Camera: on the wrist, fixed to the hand. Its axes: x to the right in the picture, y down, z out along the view.
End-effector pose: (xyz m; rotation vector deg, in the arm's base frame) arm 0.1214 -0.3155 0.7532 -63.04 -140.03 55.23
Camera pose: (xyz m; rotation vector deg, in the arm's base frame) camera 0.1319 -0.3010 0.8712 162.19 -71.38 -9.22
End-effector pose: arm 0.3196 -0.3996 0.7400 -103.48 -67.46 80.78
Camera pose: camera 0.3935 -0.3577 0.8238 88.80 -110.76 -10.79
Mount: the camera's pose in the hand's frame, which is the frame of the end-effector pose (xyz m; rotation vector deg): 0.0029 -0.0674 -0.0984 6.51 57.86 167.66
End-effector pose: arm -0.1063 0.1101 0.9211 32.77 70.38 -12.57
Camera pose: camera -0.2171 0.1054 0.8772 -103.18 -1.97 -135.86
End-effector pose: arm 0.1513 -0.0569 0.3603 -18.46 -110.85 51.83
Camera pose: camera 0.2421 -0.0567 0.4377 146.35 -47.07 -75.47
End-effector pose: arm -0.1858 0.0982 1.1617 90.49 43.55 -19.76
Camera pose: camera -0.2477 0.1934 1.1250 71.02 -78.87 142.17
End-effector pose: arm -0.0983 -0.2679 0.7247 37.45 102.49 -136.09
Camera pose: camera -0.0957 -0.1547 0.7622 111.06 -27.59 10.51
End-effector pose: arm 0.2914 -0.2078 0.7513 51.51 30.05 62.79
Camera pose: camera 0.2542 -0.1816 0.6410 -13.36 16.92 -111.73
